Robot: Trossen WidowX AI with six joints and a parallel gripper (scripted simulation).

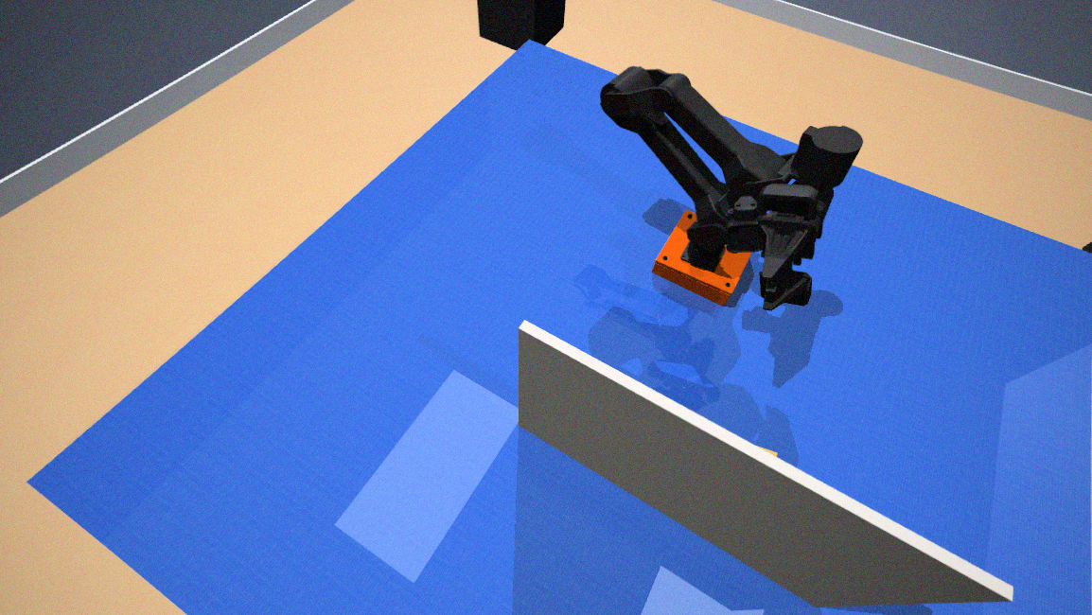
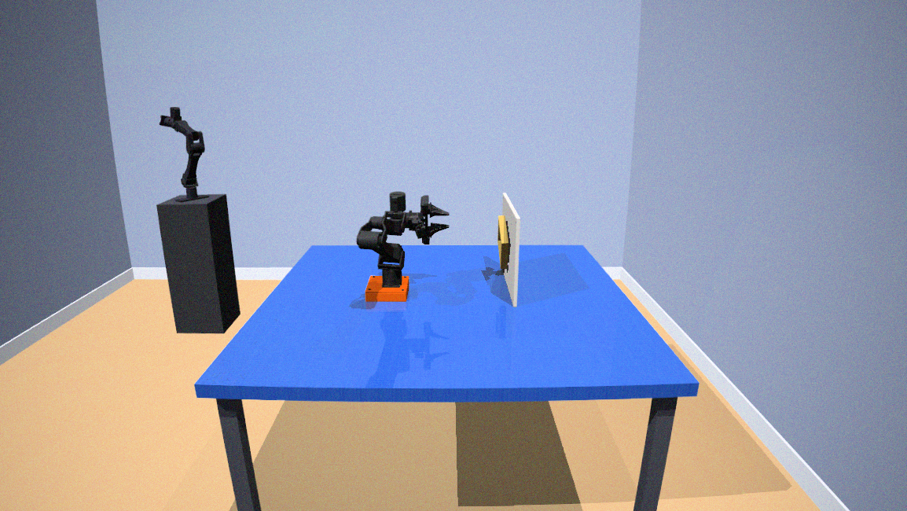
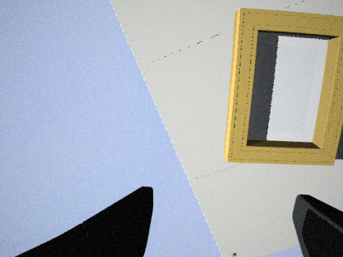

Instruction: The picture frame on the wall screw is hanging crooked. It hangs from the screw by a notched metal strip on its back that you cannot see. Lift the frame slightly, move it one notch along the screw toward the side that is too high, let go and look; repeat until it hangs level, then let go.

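Right now the picture frame is 21 cm ahead of my gripper tip, 2 cm to the left of it and 9 cm below it. Also, from my gripper tip: wall panel (22 cm ahead, 1 cm to the left, 10 cm below).
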